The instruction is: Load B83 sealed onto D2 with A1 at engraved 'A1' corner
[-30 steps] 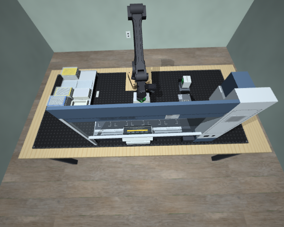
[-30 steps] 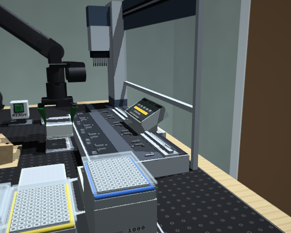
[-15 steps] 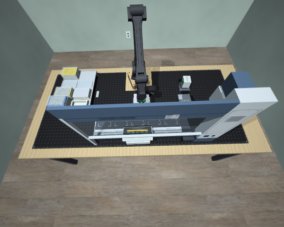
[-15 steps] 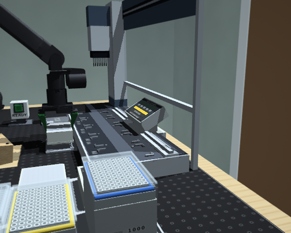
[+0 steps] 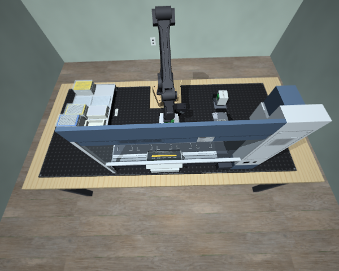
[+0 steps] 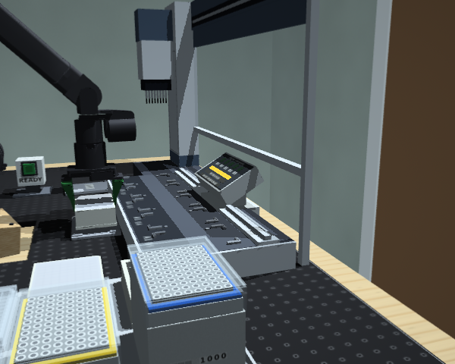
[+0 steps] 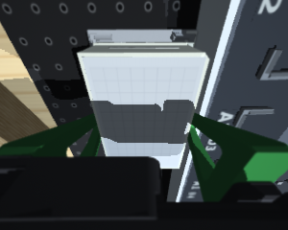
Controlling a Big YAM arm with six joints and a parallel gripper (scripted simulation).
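My hand is 50 mm above the regrip nest. From my hand the other things lie so: shelf sign (40 mm behind, 410 mm to the right, 50 mm below); then flat grey plate (60 mm behind, 360 mm to the left, 50 mm below); then ready key (220 mm behind, 320 mm to the left, 30 mm above).
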